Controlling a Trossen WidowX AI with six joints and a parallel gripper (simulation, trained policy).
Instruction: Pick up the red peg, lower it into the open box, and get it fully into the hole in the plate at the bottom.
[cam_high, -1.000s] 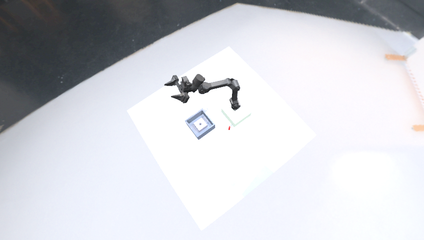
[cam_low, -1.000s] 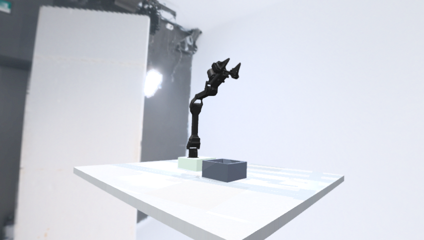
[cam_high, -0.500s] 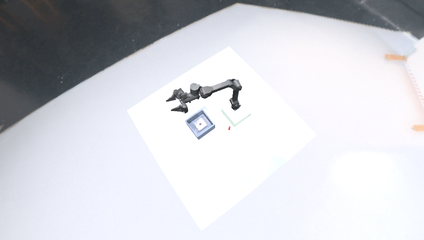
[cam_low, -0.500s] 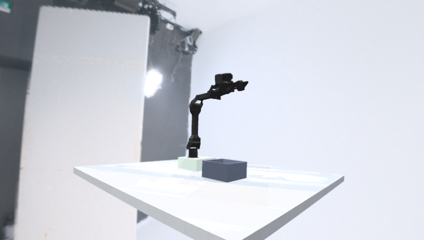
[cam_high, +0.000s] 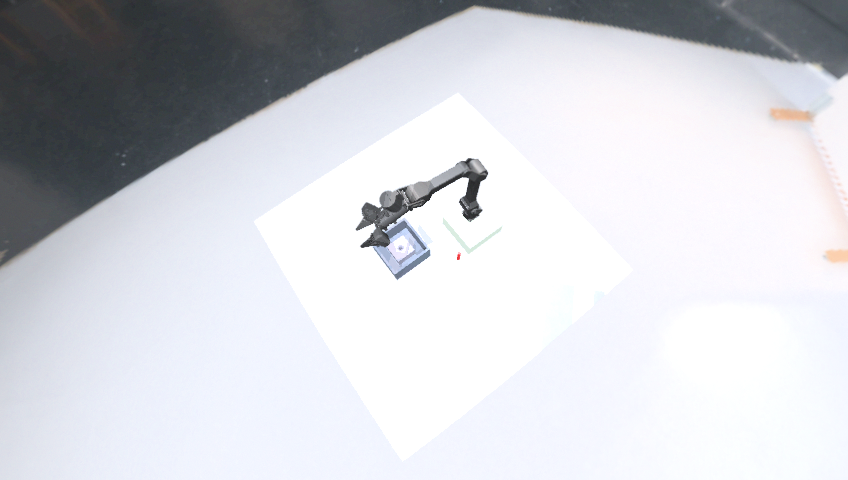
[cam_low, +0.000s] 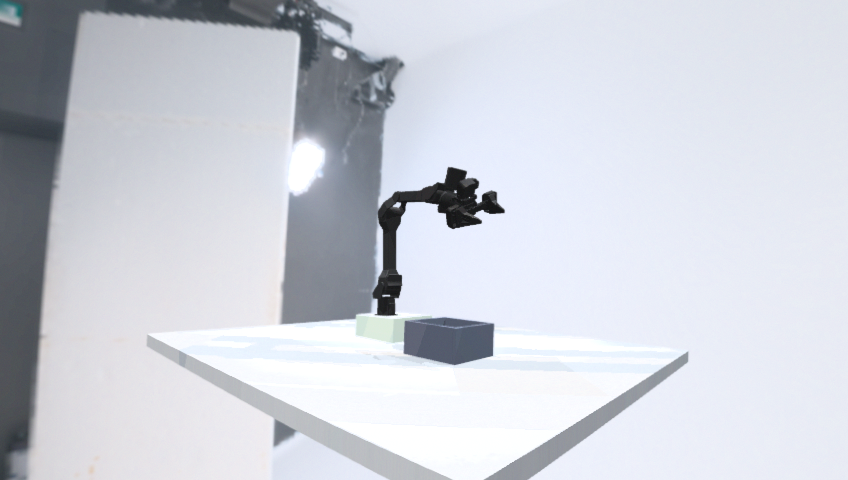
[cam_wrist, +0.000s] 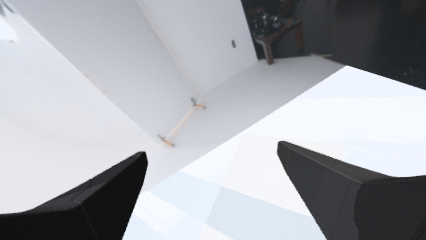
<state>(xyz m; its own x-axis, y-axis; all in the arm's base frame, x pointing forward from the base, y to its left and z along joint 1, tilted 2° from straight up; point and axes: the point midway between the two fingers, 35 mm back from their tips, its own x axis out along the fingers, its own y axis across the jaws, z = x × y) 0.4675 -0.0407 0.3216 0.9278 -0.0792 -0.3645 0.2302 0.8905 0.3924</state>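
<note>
Now: the red peg 36 cm below my gripper tip, 33 cm behind it and 17 cm to the left of it. The rest, counted from my gripper tip: grey-blue box (38 cm below, 14 cm behind, 1 cm to the right).
</note>
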